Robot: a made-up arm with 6 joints.
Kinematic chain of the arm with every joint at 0, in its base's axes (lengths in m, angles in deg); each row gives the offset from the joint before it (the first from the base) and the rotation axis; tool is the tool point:
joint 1: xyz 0 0 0.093 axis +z
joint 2: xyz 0 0.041 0 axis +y
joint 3: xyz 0 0 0.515 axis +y
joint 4: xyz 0 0 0.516 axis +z
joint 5: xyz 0 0 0 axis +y
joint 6: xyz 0 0 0.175 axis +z
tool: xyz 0 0 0
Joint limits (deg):
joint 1: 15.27..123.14
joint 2: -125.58..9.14
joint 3: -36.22..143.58
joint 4: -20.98..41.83
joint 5: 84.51..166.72
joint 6: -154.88..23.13
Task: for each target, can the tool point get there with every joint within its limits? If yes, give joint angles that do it. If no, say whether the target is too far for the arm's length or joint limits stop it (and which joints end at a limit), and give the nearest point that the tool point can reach.
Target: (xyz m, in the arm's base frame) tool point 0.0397 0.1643 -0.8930
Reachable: no: joint limits stop it (at a limit: joint 1, joint 2, joint 3, joint 4, joint 5) | nearest point -0.5535 -0.0808 -0.5257 | short by 0.740 m
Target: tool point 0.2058 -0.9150 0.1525
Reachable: yes | joints 107.22 -102.44 14.70 12.26 116.33 -56.04
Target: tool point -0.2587 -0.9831 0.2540
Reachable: yes | joints 81.43 -79.26 -21.47 23.40 100.61 -49.98
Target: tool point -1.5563 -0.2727 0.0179
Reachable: no: too far | nearest point -1.0591 -0.1889 0.0418 | short by 0.505 m
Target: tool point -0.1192 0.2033 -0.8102
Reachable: no: joint limits stop it (at a limit: joint 1, joint 2, joint 3, joint 4, joint 5) | nearest point -0.5535 -0.0808 -0.5257 | short by 0.592 m
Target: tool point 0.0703 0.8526 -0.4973
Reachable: no: joint limits stop it (at a limit: joint 2, joint 4, joint 5) | nearest point 0.0337 0.4088 0.1406 | short by 0.778 m
